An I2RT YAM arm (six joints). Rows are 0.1 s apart.
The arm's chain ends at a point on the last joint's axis. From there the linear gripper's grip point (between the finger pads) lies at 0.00 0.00 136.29 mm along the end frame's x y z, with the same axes.
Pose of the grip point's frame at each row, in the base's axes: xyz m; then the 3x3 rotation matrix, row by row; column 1 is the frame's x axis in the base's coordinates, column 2 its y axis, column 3 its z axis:
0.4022 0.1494 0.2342; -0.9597 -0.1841 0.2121; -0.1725 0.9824 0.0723; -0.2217 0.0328 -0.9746
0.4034 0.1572 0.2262; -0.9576 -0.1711 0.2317; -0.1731 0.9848 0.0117; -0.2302 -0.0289 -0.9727
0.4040 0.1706 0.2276; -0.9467 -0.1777 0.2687; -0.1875 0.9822 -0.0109; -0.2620 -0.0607 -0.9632
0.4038 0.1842 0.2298; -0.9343 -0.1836 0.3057; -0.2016 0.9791 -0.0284; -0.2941 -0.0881 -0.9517
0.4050 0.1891 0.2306; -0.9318 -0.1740 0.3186; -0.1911 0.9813 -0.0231; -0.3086 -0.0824 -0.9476
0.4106 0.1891 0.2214; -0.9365 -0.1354 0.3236; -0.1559 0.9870 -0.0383; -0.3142 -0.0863 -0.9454
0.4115 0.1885 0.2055; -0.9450 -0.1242 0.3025; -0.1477 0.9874 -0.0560; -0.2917 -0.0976 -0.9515
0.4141 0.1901 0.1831; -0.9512 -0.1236 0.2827; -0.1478 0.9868 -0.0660; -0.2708 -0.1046 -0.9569
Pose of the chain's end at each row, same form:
0.3733 0.1395 0.3670; -0.9597 -0.1841 0.2121; -0.1725 0.9824 0.0723; -0.2217 0.0328 -0.9746
0.3718 0.1556 0.3588; -0.9576 -0.1711 0.2317; -0.1731 0.9848 0.0117; -0.2302 -0.0289 -0.9727
0.3674 0.1721 0.3589; -0.9467 -0.1777 0.2687; -0.1875 0.9822 -0.0109; -0.2620 -0.0607 -0.9632
0.3621 0.1881 0.3595; -0.9343 -0.1836 0.3057; -0.2016 0.9791 -0.0284; -0.2941 -0.0881 -0.9517
0.3616 0.1922 0.3597; -0.9318 -0.1740 0.3186; -0.1911 0.9813 -0.0231; -0.3086 -0.0824 -0.9476
0.3665 0.1943 0.3502; -0.9365 -0.1354 0.3236; -0.1559 0.9870 -0.0383; -0.3142 -0.0863 -0.9454
0.3703 0.1961 0.3352; -0.9450 -0.1242 0.3025; -0.1477 0.9874 -0.0560; -0.2917 -0.0976 -0.9515
0.3756 0.1991 0.3135; -0.9512 -0.1236 0.2827; -0.1478 0.9868 -0.0660; -0.2708 -0.1046 -0.9569

